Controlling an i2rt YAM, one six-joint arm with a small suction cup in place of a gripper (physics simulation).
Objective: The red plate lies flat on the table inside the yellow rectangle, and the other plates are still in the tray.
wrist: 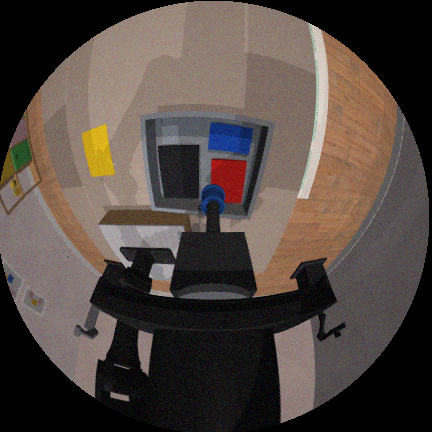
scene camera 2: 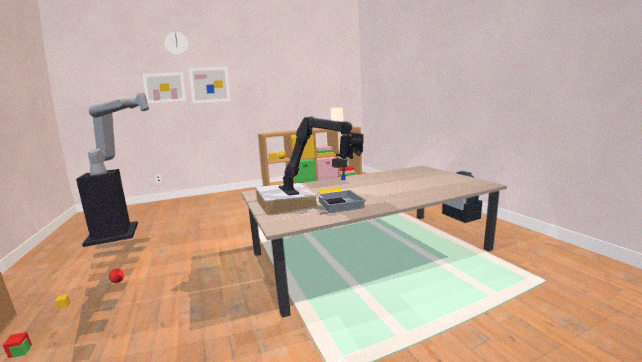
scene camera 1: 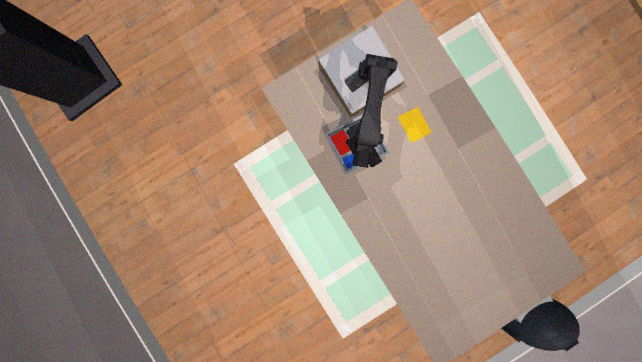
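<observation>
My suction cup (wrist: 211, 190) holds nothing and hangs 15 cm from the middle of a grey tray (scene camera 2: 353, 201), above it. The wrist view also shows the grey tray (wrist: 171, 127). A black plate (wrist: 178, 164) rests on the grey tray. A blue plate (wrist: 227, 137) sits on the grey tray; scene camera 2 does not show the blue plate, hidden by the grey tray. A red plate (wrist: 228, 173) rests on the grey tray; scene camera 2 misses the red plate, hidden by the grey tray.
</observation>
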